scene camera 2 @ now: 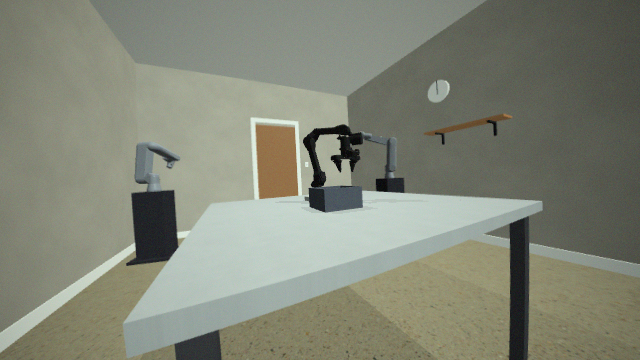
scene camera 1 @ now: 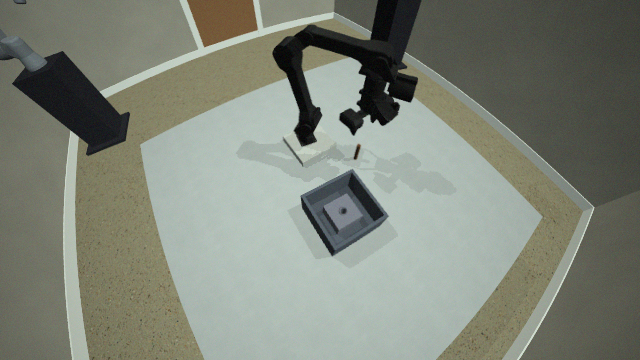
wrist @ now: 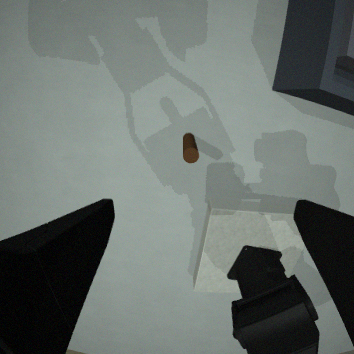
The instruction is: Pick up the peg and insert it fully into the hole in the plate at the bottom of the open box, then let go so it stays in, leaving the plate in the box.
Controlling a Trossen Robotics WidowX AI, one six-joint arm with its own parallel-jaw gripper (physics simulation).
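Frame: origin at the arm's base, x ahead, y left, z up, level; metres.
Seen in the pictures: gripper, fingertip midpoint: (scene camera 2: 346, 172) (scene camera 1: 362, 128) (wrist: 206, 209); arm's base, origin of the base link: (scene camera 1: 306, 138) (wrist: 253, 264).
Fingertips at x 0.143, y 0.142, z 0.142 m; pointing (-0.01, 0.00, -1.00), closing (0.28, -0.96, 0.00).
Note:
Pixels of each thing's top centre, then the offset from my fingertips to it.
- brown peg, middle of its top: (wrist: 190, 155) (scene camera 1: 359, 145) dx -0.001, dy +0.004, dz -0.092 m
- dark grey open box, middle of its top: (scene camera 1: 344, 206) (scene camera 2: 333, 187) dx +0.193, dy -0.157, dz -0.074 m
- light grey plate, middle of its top: (scene camera 1: 343, 210) dx +0.193, dy -0.157, dz -0.111 m
A brown peg (scene camera 1: 357, 151) (wrist: 190, 148) stands upright on the table between the arm's base and the box; it does not show in scene camera 2. A dark grey open box (scene camera 1: 314, 220) (scene camera 2: 344, 199) (wrist: 305, 50) stands on the table. A light grey plate (scene camera 1: 350, 218) with a round hole lies on its floor. My gripper (scene camera 1: 369, 128) (scene camera 2: 347, 171) (wrist: 206, 209) is open and empty, pointing down, well above the table. In the wrist view the peg appears a little above and left of the midpoint between the fingertips. The hole does not show in the wrist view.
A cream base slab (scene camera 1: 324, 148) (wrist: 220, 250) under the arm's foot lies near the peg, on the side away from the box. The box walls rise above the plate all around. Other grey arms on dark pedestals (scene camera 2: 154, 225) stand off the table.

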